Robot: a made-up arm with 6 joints. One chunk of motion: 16 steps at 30 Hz.
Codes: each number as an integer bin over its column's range. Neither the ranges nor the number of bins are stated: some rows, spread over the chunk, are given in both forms.
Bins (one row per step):
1: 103 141 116 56 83 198
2: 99 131 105 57 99 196
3: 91 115 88 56 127 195
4: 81 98 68 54 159 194
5: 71 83 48 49 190 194
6: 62 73 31 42 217 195
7: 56 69 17 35 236 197
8: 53 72 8 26 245 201
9: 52 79 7 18 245 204
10: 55 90 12 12 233 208
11: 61 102 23 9 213 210
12: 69 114 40 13 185 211
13: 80 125 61 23 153 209
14: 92 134 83 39 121 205
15: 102 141 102 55 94 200
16: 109 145 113 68 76 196
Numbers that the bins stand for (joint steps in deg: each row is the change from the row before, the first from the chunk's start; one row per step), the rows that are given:
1: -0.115 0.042 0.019 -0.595 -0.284 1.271
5: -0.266 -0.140 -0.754 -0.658 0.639 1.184
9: -0.355 -0.152 -1.220 -0.938 1.114 1.400
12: -0.275 -0.042 -0.845 -0.983 0.596 1.551
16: -0.087 0.055 -0.015 -0.487 -0.344 1.227
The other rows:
2: -0.134 0.011 -0.106 -0.586 -0.146 1.227
3: -0.172 -0.039 -0.299 -0.595 0.096 1.206
4: -0.219 -0.093 -0.527 -0.613 0.372 1.184
6: -0.308 -0.171 -0.947 -0.721 0.872 1.206
7: -0.336 -0.184 -1.107 -0.784 1.036 1.249
8: -0.351 -0.174 -1.209 -0.865 1.114 1.335
10: -0.341 -0.118 -1.164 -0.992 1.010 1.486
11: -0.313 -0.080 -1.038 -1.019 0.838 1.529
13: -0.224 -0.008 -0.606 -0.893 0.320 1.508
14: -0.167 0.020 -0.356 -0.748 0.044 1.422
15: -0.120 0.042 -0.140 -0.604 -0.189 1.314

